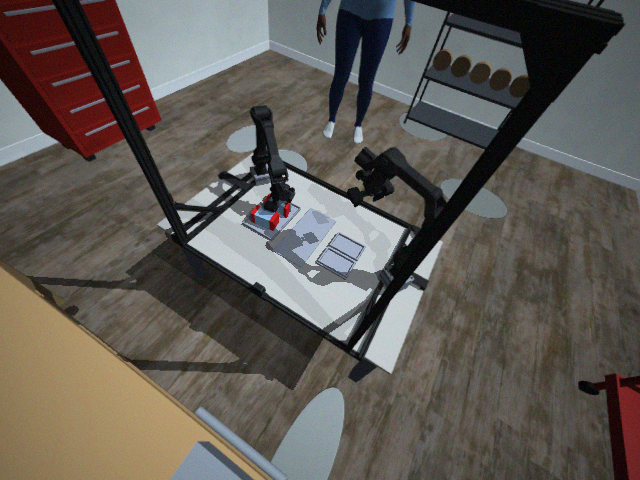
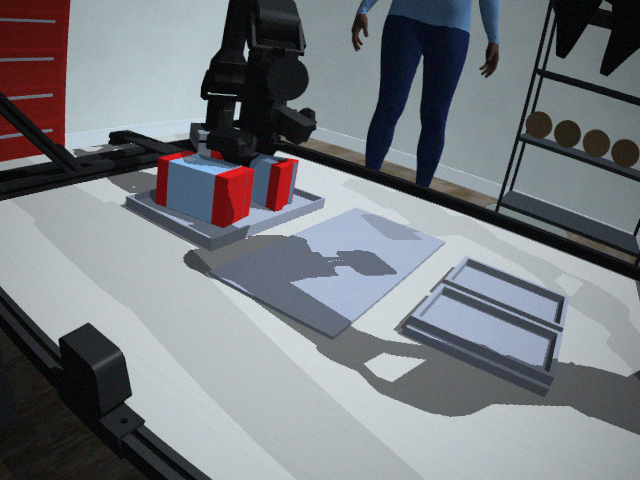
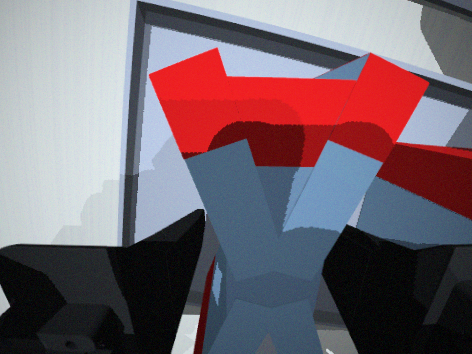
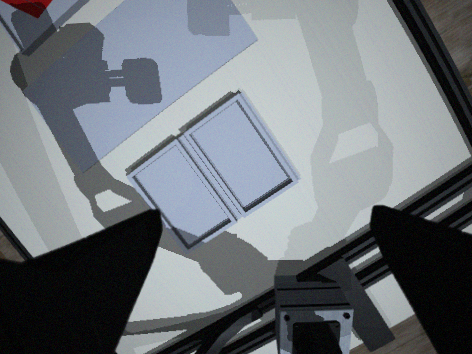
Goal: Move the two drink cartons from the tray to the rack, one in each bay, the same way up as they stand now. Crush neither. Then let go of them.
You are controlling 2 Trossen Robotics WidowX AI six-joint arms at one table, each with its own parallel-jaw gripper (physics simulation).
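Places are measured from the left arm's base along level axes (x ahead, y left, z up), in metres.
Pixels of known places: left gripper, between the fingertips: (image 1: 277,208); right gripper, between the fingertips: (image 1: 364,203) (image 2: 583,66) (image 4: 265,218); left arm's base, origin of its link: (image 1: 261,170); right arm's base, origin of its link: (image 4: 315,340).
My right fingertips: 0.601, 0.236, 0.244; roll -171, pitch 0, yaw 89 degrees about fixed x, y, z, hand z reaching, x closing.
Ahead of a thing's pixels: the offset from my right fingertips to its top centre, as dx, dy, dz. Level surfaces: height alone.
Two blue drink cartons with red ends lie side by side in the grey tray @(-0.309, -0.282, -0.284) (image 1: 252,228) (image 2: 199,232) (image 3: 139,105) at the table's left. The near carton @(-0.284, -0.331, -0.226) (image 1: 262,216) (image 2: 205,188) (image 3: 392,197) is free. My left gripper (image 1: 274,202) (image 2: 239,145) (image 3: 253,216) is down over the far carton @(-0.337, -0.242, -0.226) (image 1: 287,209) (image 2: 275,183) (image 3: 256,189). Its fingers stand partly open on either side of it, not squeezing. The two-bay rack @(+0.038, -0.063, -0.280) (image 1: 341,254) (image 2: 470,359) (image 4: 208,175) lies empty on the right. My right gripper (image 1: 356,192) (image 4: 265,218) is wide open and empty, high above the rack.
A flat pale blue mat @(dz -0.296) (image 1: 310,230) (image 2: 366,257) (image 4: 164,53) lies between tray and rack. Black frame posts (image 1: 128,124) stand at the table's corners. A person (image 1: 353,57) stands behind the table. A shelf unit (image 1: 423,86) is at the back right and a red cabinet (image 1: 109,86) at the back left.
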